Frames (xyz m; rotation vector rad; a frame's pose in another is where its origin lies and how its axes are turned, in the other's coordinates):
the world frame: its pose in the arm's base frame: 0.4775 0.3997 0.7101 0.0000 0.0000 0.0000
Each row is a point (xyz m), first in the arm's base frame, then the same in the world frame.
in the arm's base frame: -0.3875 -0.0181 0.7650
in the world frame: -0.8650 -0.4178 0.0549
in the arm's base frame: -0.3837 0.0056 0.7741
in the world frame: -0.8612 -0.3941 0.0640
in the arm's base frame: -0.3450 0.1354 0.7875
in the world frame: -0.8225 -0.2643 0.0774
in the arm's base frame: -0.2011 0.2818 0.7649
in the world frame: -0.6786 -0.1179 0.0548
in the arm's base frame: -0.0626 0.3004 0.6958
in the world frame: -0.5401 -0.0993 -0.0143
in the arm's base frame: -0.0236 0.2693 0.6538
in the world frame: -0.5011 -0.1304 -0.0563
